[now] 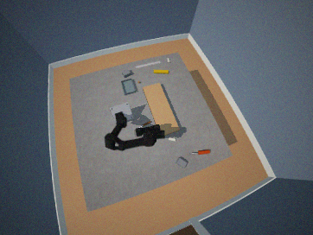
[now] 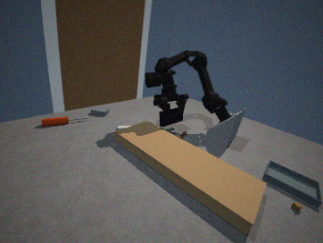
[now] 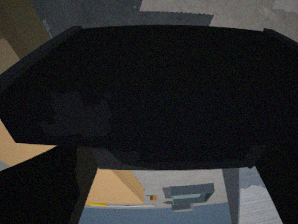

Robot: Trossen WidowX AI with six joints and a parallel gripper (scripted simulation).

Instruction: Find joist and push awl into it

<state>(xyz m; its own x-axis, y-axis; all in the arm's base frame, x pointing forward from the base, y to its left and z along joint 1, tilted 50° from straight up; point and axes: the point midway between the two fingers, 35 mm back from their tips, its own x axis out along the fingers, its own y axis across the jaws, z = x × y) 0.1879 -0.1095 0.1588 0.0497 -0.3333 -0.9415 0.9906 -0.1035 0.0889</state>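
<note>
Right now my gripper tip is 20 mm past the black stud finder. Round my gripper tip: tray 490 mm to the left, 60 mm below, 40 mm behind; awl 70 mm below, 50 mm to the left, 20 mm behind; small grey block 370 mm to the right, 180 mm ahead, 60 mm below.
</note>
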